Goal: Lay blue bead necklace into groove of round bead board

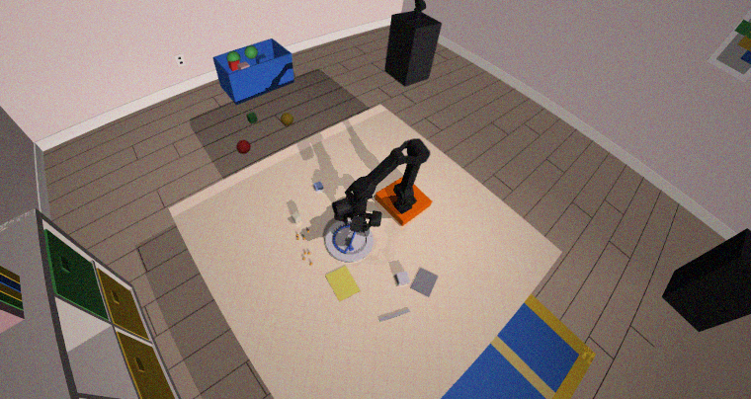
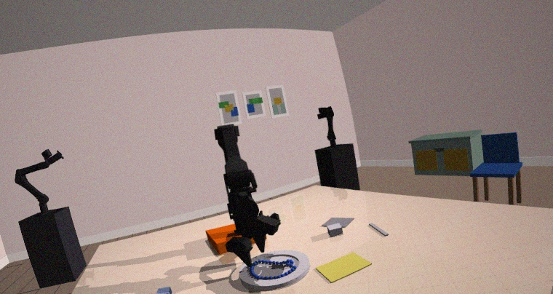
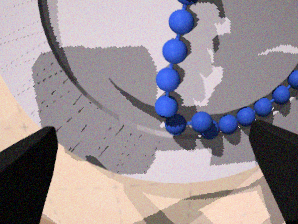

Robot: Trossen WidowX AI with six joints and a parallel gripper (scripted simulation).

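Now: the round bead board 6 cm ahead of my gripper tip, 3 cm to the left of it and 1 cm below it. Round my gripper tip: yellow sheet: 19 cm ahead, 17 cm to the left, 2 cm below; pale cube: 19 cm ahead, 18 cm to the right; blue cube: 2 cm ahead, 29 cm to the right, 1 cm below.
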